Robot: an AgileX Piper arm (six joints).
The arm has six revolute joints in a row. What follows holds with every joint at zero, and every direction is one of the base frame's. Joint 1 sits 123.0 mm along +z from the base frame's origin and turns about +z. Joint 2 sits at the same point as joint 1 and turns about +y. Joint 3 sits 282.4 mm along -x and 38.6 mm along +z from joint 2 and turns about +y. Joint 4 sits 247.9 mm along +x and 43.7 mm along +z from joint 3 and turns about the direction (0.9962, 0, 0.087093). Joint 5 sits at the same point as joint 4 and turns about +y. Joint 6 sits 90.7 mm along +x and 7.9 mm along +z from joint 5 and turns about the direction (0.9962, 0, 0.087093). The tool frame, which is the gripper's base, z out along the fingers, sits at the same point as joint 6; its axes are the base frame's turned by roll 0.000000, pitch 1.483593 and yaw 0.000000 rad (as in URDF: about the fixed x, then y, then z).
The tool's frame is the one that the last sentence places.
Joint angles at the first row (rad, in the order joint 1, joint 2, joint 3, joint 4, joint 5, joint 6):
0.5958 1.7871 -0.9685 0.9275 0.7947 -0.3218
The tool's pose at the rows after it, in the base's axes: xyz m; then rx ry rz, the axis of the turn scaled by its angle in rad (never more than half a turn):
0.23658 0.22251 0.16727 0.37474 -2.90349 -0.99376
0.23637 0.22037 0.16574 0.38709 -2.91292 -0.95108
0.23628 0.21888 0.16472 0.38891 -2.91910 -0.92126
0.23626 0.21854 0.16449 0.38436 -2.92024 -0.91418
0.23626 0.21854 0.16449 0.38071 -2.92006 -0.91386
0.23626 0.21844 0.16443 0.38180 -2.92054 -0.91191
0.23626 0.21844 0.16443 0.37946 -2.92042 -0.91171
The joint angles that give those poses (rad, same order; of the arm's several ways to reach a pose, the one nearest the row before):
0.5958 1.7871 -0.9685 0.9145 0.7930 -0.3112
0.5958 1.7871 -0.9685 0.8737 0.7930 -0.2877
0.5958 1.7871 -0.9685 0.8458 0.7930 -0.2673
0.5958 1.7871 -0.9685 0.8396 0.7930 -0.2595
0.5958 1.7871 -0.9685 0.8396 0.7930 -0.2570
0.5958 1.7871 -0.9686 0.8376 0.7930 -0.2562
0.5958 1.7871 -0.9686 0.8376 0.7930 -0.2547

